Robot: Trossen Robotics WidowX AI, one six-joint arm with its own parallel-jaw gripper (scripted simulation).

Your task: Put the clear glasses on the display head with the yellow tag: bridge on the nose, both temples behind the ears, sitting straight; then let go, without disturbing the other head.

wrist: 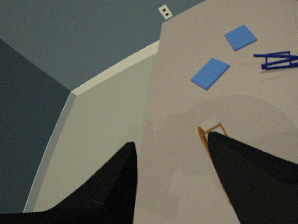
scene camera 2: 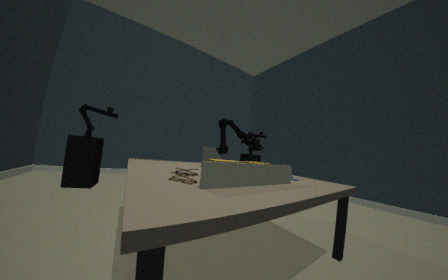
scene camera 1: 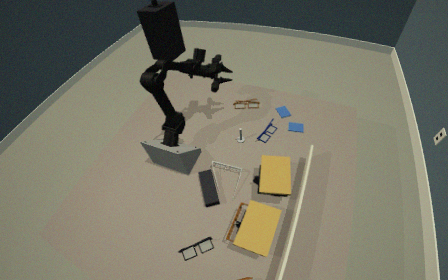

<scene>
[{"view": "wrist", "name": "gripper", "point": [172,144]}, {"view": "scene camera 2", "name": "long pale board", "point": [222,175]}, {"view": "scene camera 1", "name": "yellow-topped display head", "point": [274,179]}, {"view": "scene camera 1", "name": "yellow-topped display head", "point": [255,232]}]
</scene>
